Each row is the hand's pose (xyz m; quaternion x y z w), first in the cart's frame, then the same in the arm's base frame.
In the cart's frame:
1: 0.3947 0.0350 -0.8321 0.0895 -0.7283 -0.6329 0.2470
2: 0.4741 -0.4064 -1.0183 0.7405 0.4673 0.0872 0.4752
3: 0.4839 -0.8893 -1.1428 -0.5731 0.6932 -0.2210 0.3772
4: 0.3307 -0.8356 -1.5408 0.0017 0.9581 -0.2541 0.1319
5: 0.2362 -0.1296 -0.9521 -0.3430 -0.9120 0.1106 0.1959
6: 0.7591 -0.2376 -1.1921 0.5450 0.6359 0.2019 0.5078
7: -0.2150 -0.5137 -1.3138 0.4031 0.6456 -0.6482 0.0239
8: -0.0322 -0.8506 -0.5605 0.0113 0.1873 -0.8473 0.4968
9: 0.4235 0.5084 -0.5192 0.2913 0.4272 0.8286 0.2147
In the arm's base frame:
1: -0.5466 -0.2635 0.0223 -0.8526 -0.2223 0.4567 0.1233
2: -0.2306 -0.0122 0.2921 -0.2015 -0.0999 -0.9487 0.2222
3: 0.1481 0.2508 0.4825 -0.0310 -0.1857 0.3074 0.9328
4: -0.0794 0.6075 0.5585 -0.2036 0.2727 0.6821 0.6472
5: -0.4558 -0.0231 -0.0024 -0.4282 0.4935 0.7095 0.2642
6: -0.4513 -0.1165 0.5755 -0.0533 0.0560 -0.9961 0.0424
7: -0.2822 0.6443 -0.0822 0.1417 0.7307 0.5623 0.3602
8: 0.3568 0.1192 -0.2565 0.7150 0.3612 0.2132 0.5593
9: -0.8327 -0.6813 -0.2353 0.4348 0.4853 -0.6922 0.3102

